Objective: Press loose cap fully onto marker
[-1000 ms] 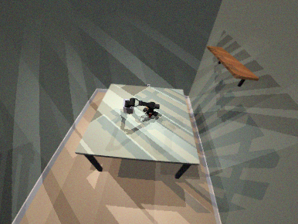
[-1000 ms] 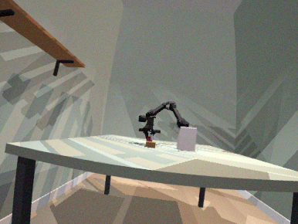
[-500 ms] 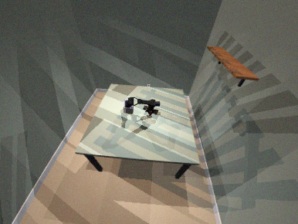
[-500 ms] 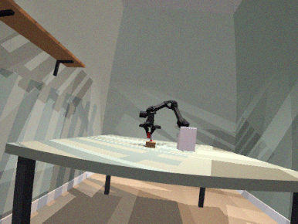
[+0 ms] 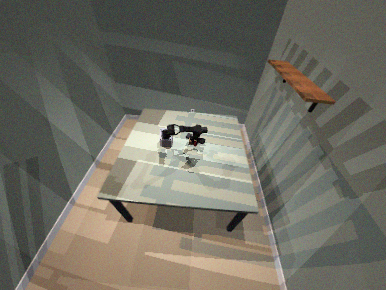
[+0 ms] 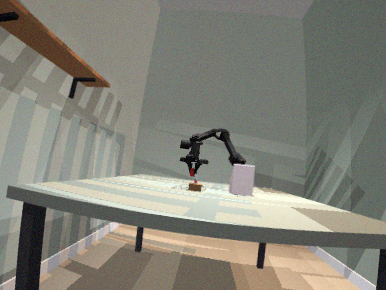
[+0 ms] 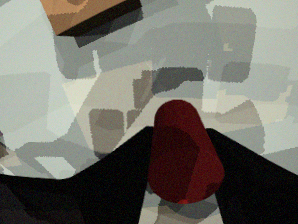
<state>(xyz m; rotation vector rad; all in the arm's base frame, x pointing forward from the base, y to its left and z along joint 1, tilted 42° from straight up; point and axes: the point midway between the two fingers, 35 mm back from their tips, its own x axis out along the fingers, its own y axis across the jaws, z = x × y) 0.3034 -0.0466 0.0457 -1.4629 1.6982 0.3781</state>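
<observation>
My gripper tip is 3 cm past the holder block, 12 cm to the right of it and 7 cm above it. Also, from my gripper tip: red cap: 1 cm above.
</observation>
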